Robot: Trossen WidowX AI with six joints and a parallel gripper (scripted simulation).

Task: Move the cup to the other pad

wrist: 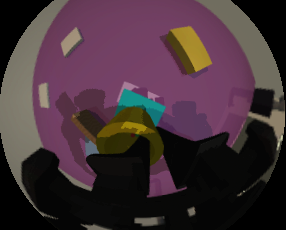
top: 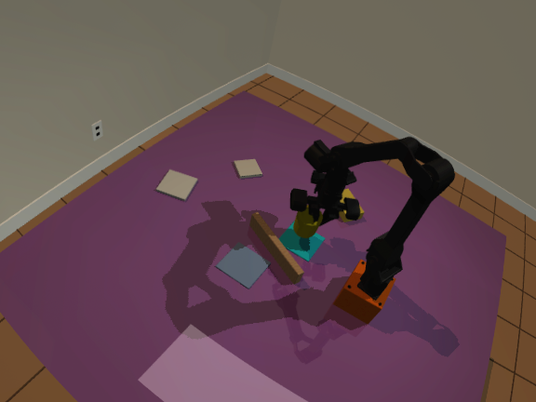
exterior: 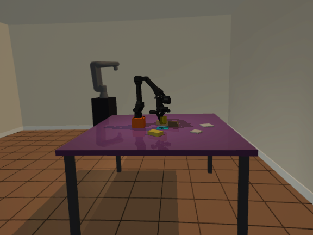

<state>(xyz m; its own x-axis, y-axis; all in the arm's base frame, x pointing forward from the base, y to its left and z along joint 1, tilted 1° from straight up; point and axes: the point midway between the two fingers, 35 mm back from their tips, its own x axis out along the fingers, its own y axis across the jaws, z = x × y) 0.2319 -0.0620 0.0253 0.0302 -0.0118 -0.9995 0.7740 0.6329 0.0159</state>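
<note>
The wooden bar is 110 mm to the left of my gripper tip, 60 mm below it and 40 mm ahead of it. The rest, counted from my gripper tip: grey-blue pad (210 mm to the left, 80 mm below, 70 mm ahead); then yellow cup (20 mm to the left, 20 mm ahead).
</note>
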